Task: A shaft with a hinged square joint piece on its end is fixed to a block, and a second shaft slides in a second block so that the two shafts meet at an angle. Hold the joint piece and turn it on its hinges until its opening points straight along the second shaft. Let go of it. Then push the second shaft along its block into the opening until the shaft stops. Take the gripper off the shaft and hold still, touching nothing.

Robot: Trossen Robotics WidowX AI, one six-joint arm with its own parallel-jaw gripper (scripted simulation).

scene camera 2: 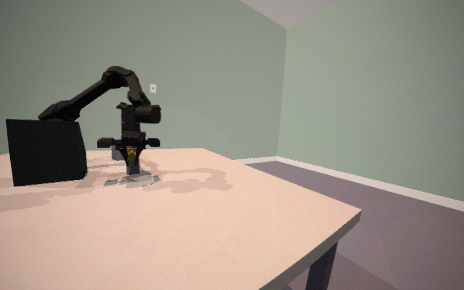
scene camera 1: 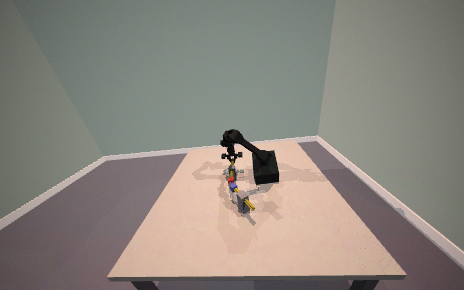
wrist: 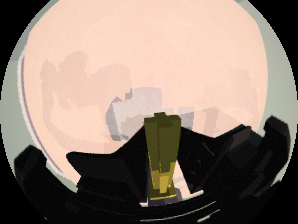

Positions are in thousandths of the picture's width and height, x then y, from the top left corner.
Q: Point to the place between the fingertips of my gripper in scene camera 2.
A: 283, 574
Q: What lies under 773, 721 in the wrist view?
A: My gripper.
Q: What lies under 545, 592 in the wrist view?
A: A yellow shaft.
